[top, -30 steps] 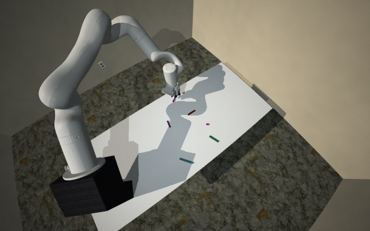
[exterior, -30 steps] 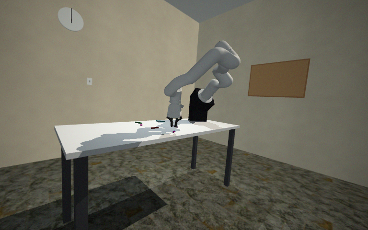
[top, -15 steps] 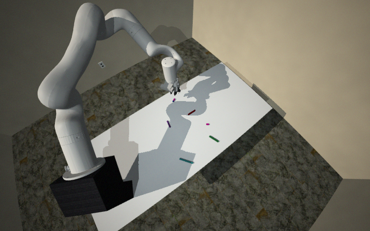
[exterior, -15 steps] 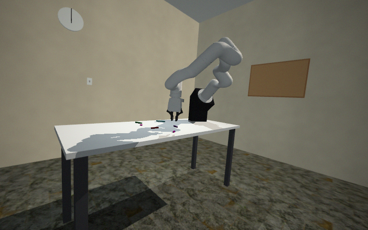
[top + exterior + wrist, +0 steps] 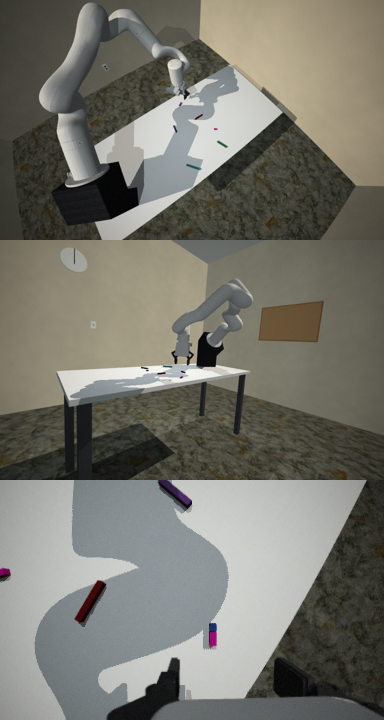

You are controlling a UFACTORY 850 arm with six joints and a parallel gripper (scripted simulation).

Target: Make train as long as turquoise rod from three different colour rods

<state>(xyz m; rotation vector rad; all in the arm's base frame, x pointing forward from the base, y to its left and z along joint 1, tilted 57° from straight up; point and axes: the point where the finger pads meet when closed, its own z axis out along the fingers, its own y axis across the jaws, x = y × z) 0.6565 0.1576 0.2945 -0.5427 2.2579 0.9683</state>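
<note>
Now: the red rod 70 mm ahead of my hand, 180 mm to the right of it and 110 mm below it. From my hand the other things lie so: blue rod: 20 mm behind, 20 mm to the right, 110 mm below; then green rod: 110 mm ahead, 460 mm to the right, 110 mm below; then purple rod: 140 mm behind, 190 mm to the right, 110 mm below.
</note>
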